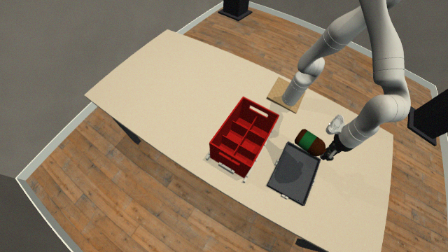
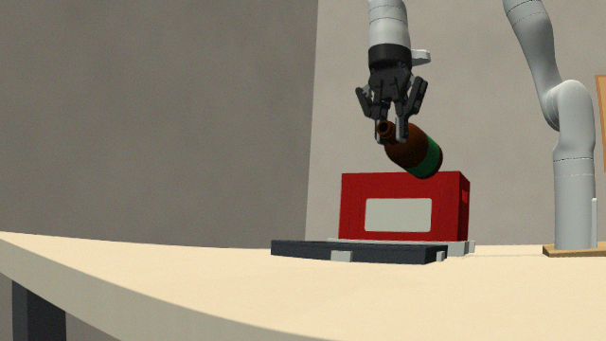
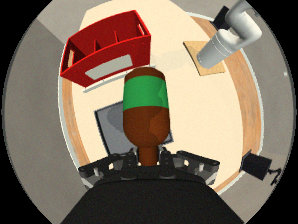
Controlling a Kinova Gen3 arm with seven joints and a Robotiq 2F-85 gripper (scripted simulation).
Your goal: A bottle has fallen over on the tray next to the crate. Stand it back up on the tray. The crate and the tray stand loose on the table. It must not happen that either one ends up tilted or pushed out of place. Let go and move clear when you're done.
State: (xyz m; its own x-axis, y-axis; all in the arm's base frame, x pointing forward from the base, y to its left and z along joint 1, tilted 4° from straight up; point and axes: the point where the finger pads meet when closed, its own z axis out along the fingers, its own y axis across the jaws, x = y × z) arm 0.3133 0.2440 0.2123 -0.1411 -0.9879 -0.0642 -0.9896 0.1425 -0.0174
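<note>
The brown bottle is 10 mm behind my hand, 50 mm to the right of it and 10 mm below it. From my hand the other things lie so: dark grey tray: 50 mm ahead, 30 mm to the right, 190 mm below; then red crate: 90 mm ahead, 320 mm to the right, 120 mm below.
</note>
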